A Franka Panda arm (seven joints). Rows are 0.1 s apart.
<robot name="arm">
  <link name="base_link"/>
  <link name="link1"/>
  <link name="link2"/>
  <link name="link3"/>
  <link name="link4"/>
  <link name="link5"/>
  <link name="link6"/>
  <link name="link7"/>
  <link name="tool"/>
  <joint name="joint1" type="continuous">
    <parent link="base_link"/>
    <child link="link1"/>
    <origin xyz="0 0 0.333" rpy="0 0 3.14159"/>
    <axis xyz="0 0 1"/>
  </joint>
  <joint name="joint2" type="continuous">
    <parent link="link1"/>
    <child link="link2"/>
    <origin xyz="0 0 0" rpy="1.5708 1.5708 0"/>
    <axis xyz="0 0 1"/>
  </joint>
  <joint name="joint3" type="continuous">
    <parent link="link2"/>
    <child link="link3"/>
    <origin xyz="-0.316 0 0" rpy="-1.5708 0 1.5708"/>
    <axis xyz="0 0 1"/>
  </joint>
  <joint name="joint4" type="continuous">
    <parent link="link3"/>
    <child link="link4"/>
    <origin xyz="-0.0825 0 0" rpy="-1.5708 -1.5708 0"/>
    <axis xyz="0 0 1"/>
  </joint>
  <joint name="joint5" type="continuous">
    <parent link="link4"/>
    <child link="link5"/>
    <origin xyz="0.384 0.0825 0" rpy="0 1.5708 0"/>
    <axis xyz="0 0 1"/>
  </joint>
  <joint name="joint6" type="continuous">
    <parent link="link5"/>
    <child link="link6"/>
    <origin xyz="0 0 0" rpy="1.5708 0 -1.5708"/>
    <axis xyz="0 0 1"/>
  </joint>
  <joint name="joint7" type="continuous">
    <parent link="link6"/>
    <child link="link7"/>
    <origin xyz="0.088 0 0" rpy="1.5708 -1.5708 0"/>
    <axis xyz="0 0 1"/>
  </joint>
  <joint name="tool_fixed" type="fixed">
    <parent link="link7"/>
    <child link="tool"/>
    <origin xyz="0 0 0.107" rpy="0 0 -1.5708"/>
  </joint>
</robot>
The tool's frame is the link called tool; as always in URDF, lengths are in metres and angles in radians. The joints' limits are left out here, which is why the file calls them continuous.
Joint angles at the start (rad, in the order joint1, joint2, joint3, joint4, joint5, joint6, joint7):
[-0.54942, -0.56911, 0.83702, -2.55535, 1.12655, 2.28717, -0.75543]
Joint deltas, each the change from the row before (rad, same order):
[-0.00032, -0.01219, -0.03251, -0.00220, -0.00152, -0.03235, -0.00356]
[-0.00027, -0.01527, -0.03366, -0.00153, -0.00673, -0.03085, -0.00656]
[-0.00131, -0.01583, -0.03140, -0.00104, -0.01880, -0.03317, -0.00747]
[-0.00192, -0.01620, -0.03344, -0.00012, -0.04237, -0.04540, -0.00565]
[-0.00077, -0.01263, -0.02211, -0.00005, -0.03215, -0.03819, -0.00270]
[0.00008, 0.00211, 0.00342, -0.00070, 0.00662, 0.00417, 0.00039]
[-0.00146, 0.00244, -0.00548, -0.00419, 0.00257, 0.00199, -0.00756]
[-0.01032, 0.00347, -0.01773, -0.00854, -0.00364, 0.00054, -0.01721]
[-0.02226, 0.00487, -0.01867, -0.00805, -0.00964, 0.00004, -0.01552]
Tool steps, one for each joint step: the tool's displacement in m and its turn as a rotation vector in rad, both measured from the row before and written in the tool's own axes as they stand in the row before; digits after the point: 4 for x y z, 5 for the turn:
[-0.0002, 0.0064, -0.0091, 0.01348, 0.00362, 0.01416]
[0.0001, 0.0059, -0.0107, 0.00838, 0.00544, 0.00608]
[-0.0006, 0.0052, -0.0104, 0.00274, -0.00323, -0.00361]
[-0.0023, 0.0052, -0.0104, -0.00274, -0.02316, -0.01353]
[-0.0028, 0.0024, -0.0066, 0.00026, -0.02310, -0.01056]
[0.0001, -0.0003, 0.0014, 0.00232, 0.00281, 0.00301]
[-0.0013, 0.0036, -0.0004, 0.00183, 0.00337, 0.00304]
[-0.0033, 0.0117, -0.0041, -0.00249, 0.00720, 0.00972]
[-0.0040, 0.0165, -0.0060, -0.00921, 0.00750, 0.01951]

